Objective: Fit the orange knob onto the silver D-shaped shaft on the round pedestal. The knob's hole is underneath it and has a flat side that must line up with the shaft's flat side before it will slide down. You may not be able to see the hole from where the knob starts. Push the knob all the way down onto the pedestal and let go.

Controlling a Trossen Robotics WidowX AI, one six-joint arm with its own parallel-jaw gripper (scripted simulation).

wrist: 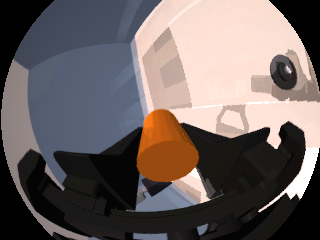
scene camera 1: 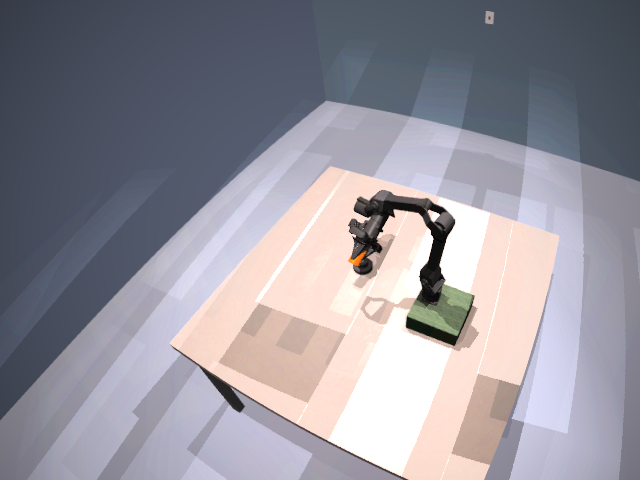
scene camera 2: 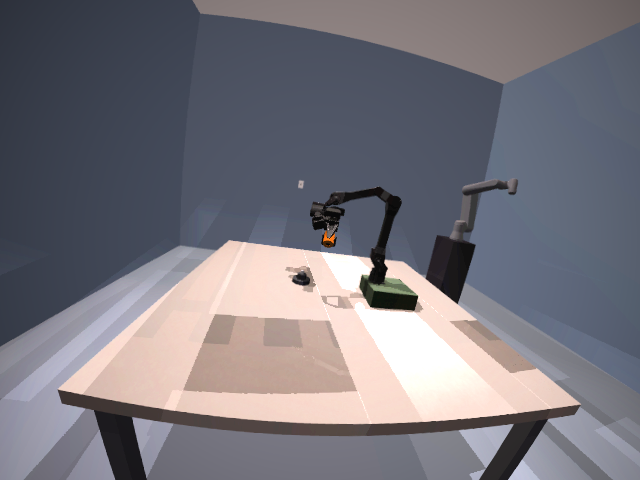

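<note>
A round pedestal [wrist: 283, 72] is present in the scene. An orange knob [wrist: 165, 153] is held by my gripper [scene camera 1: 354, 261]; the wrist view shows the gripper [wrist: 161, 128] as well.
</note>
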